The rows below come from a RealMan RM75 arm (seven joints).
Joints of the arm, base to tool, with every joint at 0 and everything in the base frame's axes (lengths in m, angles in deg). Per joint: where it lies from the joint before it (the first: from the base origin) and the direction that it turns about. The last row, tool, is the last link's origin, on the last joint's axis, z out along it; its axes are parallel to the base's.
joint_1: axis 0 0 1 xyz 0 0 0.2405
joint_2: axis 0 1 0 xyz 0 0 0
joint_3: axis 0 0 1 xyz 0 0 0.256
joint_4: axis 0 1 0 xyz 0 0 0
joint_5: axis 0 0 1 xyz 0 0 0.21
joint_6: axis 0 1 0 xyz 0 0 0
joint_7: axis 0 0 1 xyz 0 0 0.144
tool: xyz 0 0 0
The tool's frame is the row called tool.
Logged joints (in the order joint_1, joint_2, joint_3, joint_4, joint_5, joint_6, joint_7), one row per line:
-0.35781 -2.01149 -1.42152 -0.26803 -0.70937 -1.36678 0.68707
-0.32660 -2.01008 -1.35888 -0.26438 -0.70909 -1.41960 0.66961
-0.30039 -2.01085 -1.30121 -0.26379 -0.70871 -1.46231 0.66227
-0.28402 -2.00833 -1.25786 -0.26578 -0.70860 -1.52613 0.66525
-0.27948 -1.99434 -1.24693 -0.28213 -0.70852 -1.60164 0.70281
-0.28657 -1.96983 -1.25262 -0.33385 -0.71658 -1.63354 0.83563
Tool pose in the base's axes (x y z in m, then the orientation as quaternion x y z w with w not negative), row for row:
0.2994 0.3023 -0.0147 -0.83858 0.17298 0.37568 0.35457
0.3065 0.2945 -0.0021 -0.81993 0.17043 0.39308 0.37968
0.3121 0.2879 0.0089 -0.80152 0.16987 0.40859 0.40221
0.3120 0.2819 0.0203 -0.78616 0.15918 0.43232 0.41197
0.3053 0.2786 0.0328 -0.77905 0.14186 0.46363 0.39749
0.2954 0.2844 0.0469 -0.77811 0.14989 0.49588 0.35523
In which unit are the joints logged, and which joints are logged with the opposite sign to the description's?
The joints are logged in radians. Opposite sign: joint_1, joint_2.
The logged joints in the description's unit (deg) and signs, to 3 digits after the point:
20.501 115.250 -81.447 -15.357 -40.644 -78.311 39.366
18.713 115.169 -77.858 -15.148 -40.628 -81.337 38.366
17.211 115.213 -74.554 -15.114 -40.606 -83.784 37.945
16.273 115.069 -72.070 -15.228 -40.600 -87.441 38.116
16.013 114.267 -71.444 -16.165 -40.595 -91.767 40.268
16.419 112.863 -71.770 -19.128 -41.057 -93.595 47.878

